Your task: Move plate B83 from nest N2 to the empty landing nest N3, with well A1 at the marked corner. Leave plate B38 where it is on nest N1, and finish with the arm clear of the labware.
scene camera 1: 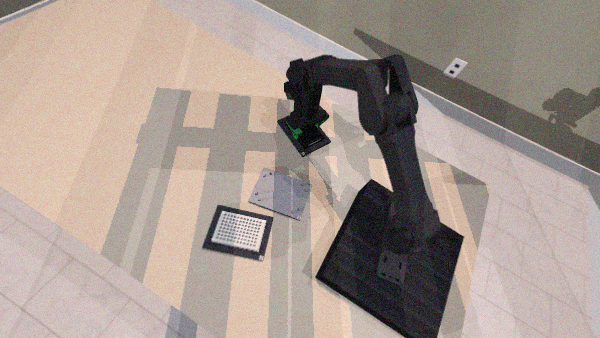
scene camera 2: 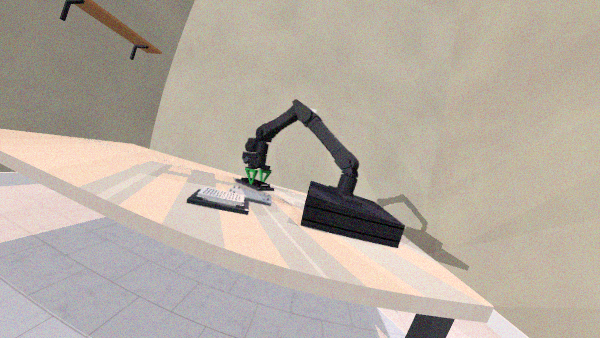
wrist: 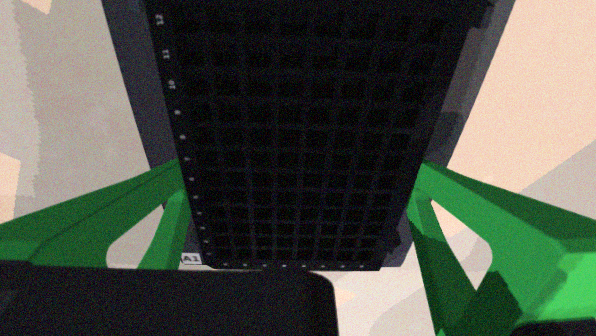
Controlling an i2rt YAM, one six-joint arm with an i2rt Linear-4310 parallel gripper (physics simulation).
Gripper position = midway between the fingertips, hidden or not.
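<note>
There's a white multi-well plate (scene camera 1: 240,231) here, though in the wrist view the plate is out of frame. You'd see my gripper (scene camera 1: 305,133) as well, and the wrist view does show my gripper (wrist: 298,168).
</note>
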